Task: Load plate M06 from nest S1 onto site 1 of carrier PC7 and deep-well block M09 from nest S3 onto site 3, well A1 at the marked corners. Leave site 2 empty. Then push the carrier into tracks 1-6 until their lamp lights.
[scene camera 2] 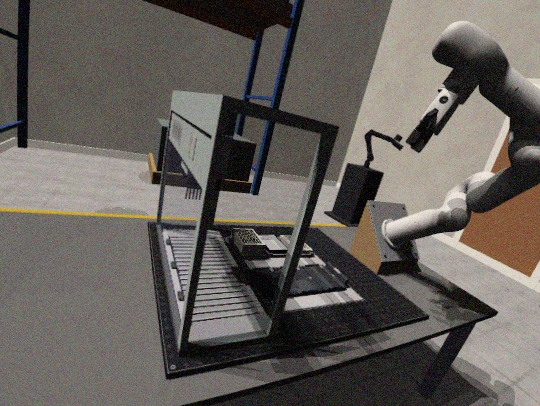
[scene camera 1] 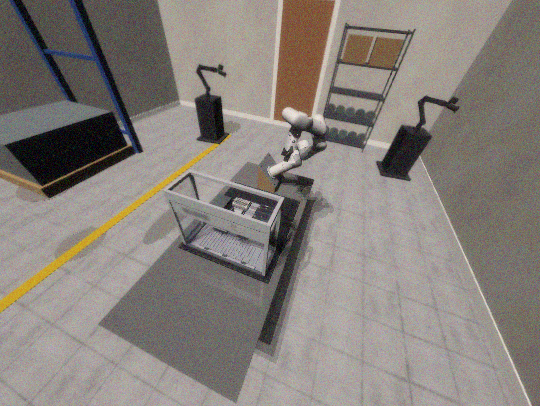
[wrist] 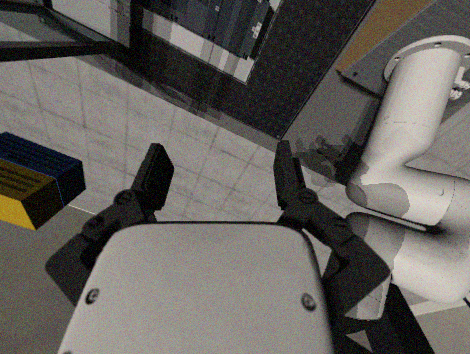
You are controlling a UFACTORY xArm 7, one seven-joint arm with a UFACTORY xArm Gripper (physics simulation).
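Where they show: gripper, fingertip midpoint: (scene camera 2: 412, 147) (scene camera 1: 284, 158) (wrist: 221, 154); arm's base at its link origin: (scene camera 2: 391, 233) (scene camera 1: 271, 172) (wrist: 425, 64).
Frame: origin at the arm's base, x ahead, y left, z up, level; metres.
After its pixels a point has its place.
My gripper (scene camera 1: 287, 153) @(x 0.327, y 0.130, z 0.350 m) (scene camera 2: 416, 144) @(x 0.327, y 0.130, z 0.350 m) (wrist: 221, 154) @(x 0.327, y 0.130, z 0.350 m) is open and empty, high above the bench and apart from the labware. In scene camera 2, a tall pale block with dark wells (scene camera 2: 249, 242) stands at the far end of a row behind the framed enclosure. A lower pale plate (scene camera 2: 301, 246) sits at the row's near end, with a lower pale part (scene camera 2: 273, 243) @(x 0.471, y -0.177, z -0.108 m) between them. A dark low fixture (scene camera 2: 317, 279) @(x 0.436, y 0.045, z -0.124 m) lies nearer the arm base. The slatted track deck (scene camera 2: 215, 280) (scene camera 1: 227, 250) is inside the enclosure. Labels, A1 corners and the lamp cannot be read.
The enclosure's posts and top frame (scene camera 2: 223, 107) @(x 0.921, y 0.176, z 0.329 m) (scene camera 1: 225, 221) rise around the track deck. The arm's mounting block (scene camera 2: 390, 237) @(x 0.045, y 0.024, z -0.003 m) stands at the bench's end. A blue and yellow box (wrist: 42, 177) shows low in the wrist view. Two dark pedestals (scene camera 1: 209, 117) (scene camera 1: 406, 150) stand beyond the bench.
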